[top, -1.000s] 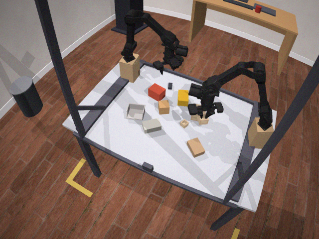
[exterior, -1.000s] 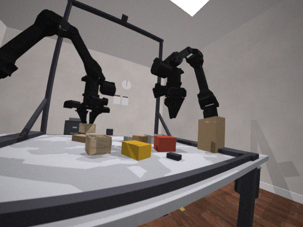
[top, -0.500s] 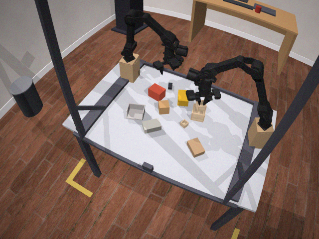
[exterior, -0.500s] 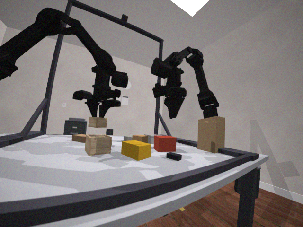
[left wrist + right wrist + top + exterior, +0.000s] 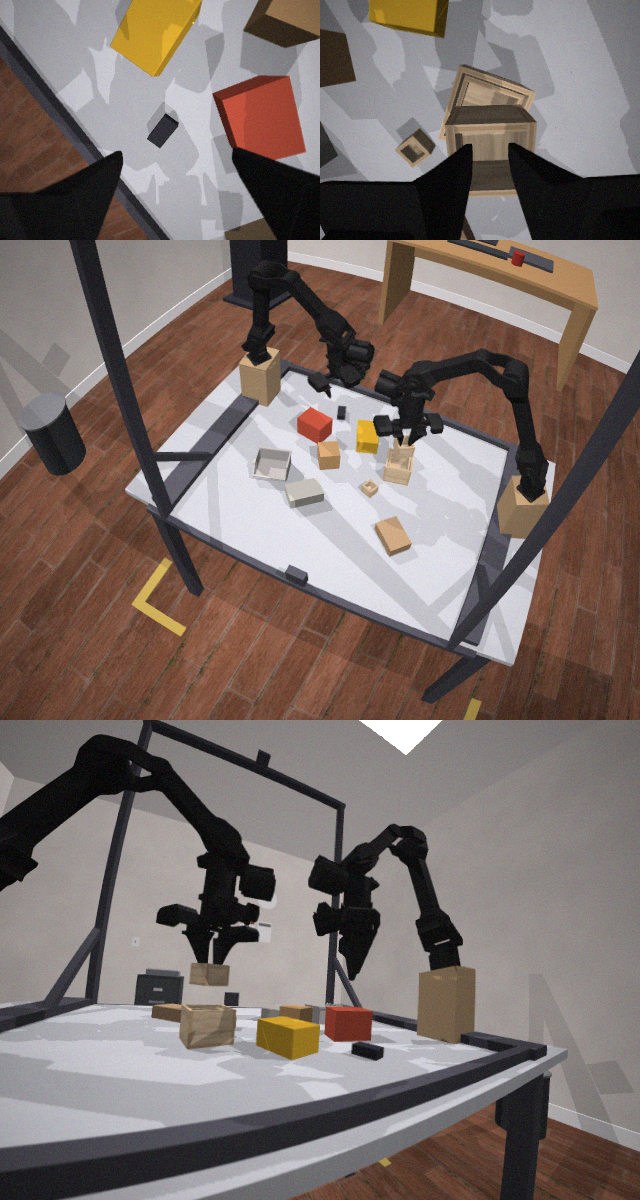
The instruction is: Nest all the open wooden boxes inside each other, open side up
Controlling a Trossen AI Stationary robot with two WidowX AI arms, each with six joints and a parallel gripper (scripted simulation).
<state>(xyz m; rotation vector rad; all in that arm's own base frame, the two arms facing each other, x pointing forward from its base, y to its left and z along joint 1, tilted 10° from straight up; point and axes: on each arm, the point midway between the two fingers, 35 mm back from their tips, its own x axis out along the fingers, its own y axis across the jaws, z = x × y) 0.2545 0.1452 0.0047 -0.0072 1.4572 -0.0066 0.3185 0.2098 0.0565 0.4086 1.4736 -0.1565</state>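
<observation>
The red block is 14 cm below my left hand, 8 cm behind it and 4 cm to the left of it. Also, from my left hand: tan cube (15 cm behind, 14 cm below, 7 cm to the right); then white tray (28 cm behind, 14 cm below, 5 cm to the left); then black block (16 cm below, 4 cm ahead, 1 cm to the left).
</observation>
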